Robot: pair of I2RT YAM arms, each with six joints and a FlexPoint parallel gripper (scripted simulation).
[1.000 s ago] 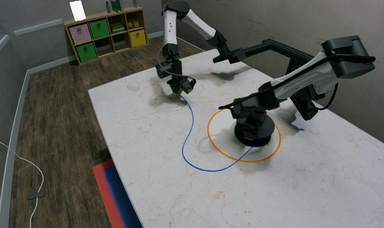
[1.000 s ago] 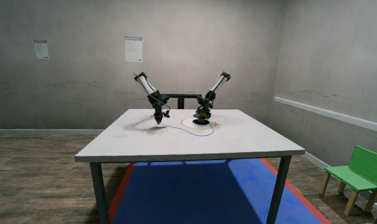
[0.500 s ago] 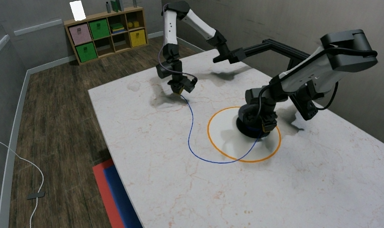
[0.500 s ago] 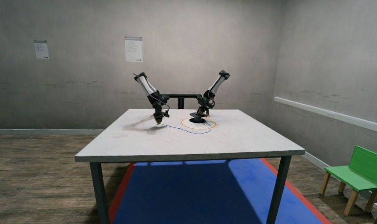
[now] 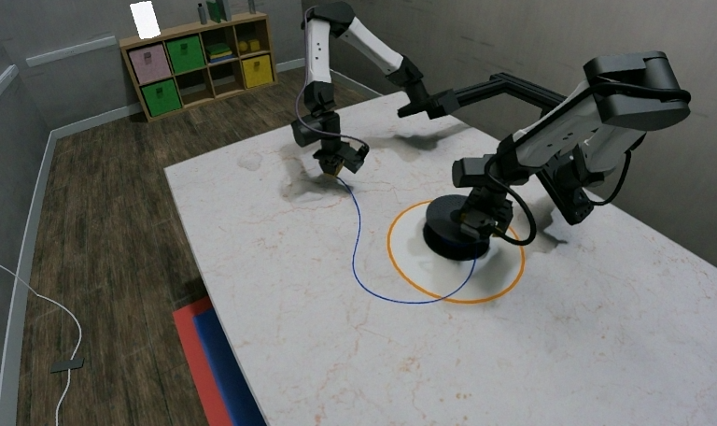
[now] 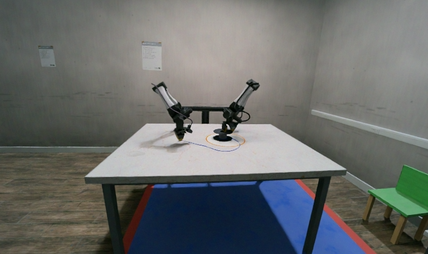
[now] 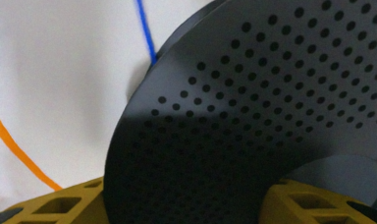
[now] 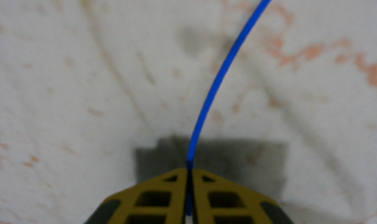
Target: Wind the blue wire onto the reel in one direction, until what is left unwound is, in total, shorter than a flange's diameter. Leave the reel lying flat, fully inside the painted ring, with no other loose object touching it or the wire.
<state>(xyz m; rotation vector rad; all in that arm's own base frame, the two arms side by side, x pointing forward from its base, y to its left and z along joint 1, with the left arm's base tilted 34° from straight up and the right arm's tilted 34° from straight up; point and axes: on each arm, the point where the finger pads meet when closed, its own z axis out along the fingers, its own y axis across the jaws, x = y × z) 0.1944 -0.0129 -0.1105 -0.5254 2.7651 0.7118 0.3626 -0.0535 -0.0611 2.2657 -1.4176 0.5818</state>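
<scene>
My left gripper is now 20 mm short of the dark reel, 50 mm to the left of it and 20 mm above it. Round my left hand: orange ring (40 mm ahead, 30 mm to the right, 60 mm below).
</scene>
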